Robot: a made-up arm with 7 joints.
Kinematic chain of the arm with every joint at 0, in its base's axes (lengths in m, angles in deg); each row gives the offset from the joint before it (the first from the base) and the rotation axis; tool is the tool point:
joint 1: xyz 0 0 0.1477 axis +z
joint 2: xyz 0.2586 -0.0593 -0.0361 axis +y
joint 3: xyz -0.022 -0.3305 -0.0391 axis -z
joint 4: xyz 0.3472 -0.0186 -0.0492 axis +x
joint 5: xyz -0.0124 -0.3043 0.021 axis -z
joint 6: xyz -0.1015 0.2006 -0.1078 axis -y
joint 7: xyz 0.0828 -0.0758 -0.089 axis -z
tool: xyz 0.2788 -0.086 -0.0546
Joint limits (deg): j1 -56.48..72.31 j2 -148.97..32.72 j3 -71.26..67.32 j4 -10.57..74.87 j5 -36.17..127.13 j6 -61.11..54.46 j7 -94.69..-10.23
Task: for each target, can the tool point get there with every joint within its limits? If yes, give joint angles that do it. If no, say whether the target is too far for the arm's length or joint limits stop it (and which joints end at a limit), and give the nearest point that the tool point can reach.
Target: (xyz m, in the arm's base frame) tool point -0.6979 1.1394 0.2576
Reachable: no: joint limits stop it (at a limit: joint 1, joint 3, joint 4, joint 6, joint 7) | nearest point -0.1442 0.8383 0.2294 | short by 0.631 m
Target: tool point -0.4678 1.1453 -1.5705
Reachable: no: too far | nearest point 0.0347 0.5776 -0.6248 | short by 1.212 m
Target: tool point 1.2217 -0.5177 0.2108
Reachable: yes | joints 23.31 -76.82 47.71 29.00 84.45 -30.20 -43.94
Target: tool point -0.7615 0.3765 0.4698
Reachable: no: joint limits stop it (at a limit: joint 1, joint 2, joint 4, joint 6) | nearest point -0.6143 0.1677 0.4874 | short by 0.256 m
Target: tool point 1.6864 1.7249 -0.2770
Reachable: no: too far | nearest point 1.0279 0.8651 -0.0682 | short by 1.103 m
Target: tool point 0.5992 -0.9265 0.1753
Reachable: yes | joints -9.86 -59.37 52.97 2.71 16.88 -17.95 -70.86
